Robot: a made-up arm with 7 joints.
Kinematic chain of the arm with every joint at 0, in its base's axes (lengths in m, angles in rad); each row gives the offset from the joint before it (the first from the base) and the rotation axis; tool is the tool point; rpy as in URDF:
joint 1: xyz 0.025 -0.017 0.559 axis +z
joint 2: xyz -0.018 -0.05 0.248 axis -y
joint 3: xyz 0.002 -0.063 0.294 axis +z
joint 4: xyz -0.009 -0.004 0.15 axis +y
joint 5: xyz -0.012 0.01 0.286 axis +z
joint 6: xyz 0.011 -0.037 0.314 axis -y
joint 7: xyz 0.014 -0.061 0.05 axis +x
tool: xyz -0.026 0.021 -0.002 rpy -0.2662 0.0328 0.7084
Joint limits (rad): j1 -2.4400..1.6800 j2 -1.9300..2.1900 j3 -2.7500..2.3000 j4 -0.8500..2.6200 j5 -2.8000..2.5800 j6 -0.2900..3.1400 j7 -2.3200..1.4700
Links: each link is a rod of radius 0.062 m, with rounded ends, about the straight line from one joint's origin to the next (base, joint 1, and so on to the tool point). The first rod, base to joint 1, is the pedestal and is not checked.
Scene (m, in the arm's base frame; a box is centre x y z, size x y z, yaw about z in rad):
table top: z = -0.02
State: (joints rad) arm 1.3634 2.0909 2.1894 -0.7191 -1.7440 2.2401 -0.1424
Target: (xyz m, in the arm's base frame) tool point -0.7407 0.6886 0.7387
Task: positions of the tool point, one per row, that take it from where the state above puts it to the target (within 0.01 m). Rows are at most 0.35 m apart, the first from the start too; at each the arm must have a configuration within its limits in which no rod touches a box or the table.
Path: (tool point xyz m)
1: 0.0200 -1.0060 0.6130
2: -0.3071 -0.9645 0.6253
3: -0.6052 -0.8149 0.6400
4: -0.8389 -0.5725 0.6571
5: -0.9798 -0.2644 0.6758
6: -1.0108 0.0743 0.6960
7: -0.9278 0.4046 0.7171
8: -0.7407 0.6886 0.7387

